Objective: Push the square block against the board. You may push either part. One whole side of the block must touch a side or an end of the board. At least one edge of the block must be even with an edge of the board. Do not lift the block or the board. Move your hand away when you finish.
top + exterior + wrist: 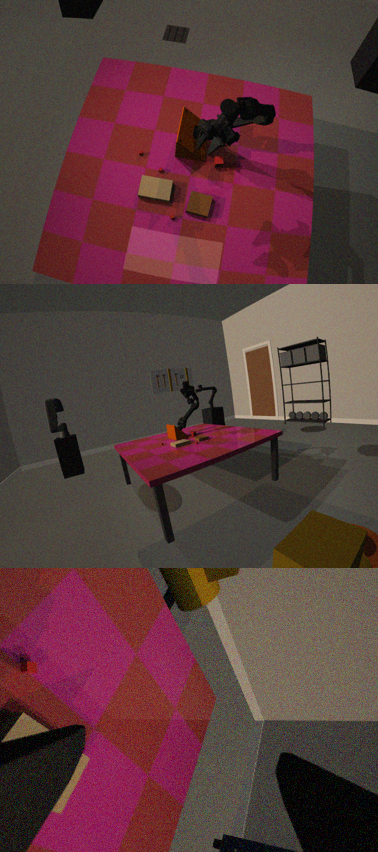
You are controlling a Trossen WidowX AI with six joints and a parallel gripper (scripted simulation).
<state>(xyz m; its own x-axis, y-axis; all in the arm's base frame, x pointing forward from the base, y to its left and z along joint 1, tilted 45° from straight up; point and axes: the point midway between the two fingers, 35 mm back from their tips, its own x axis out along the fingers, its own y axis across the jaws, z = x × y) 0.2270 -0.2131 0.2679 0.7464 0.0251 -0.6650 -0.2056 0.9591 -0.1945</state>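
Right now my gripper tip is 8 cm short of the brown square block, 4 cm to the right of it and 38 cm above it. Also, from my gripper tip: small red cube 15 cm behind, 10 cm to the left, 37 cm below; pale tan board 4 cm ahead, 18 cm to the right, 38 cm below.
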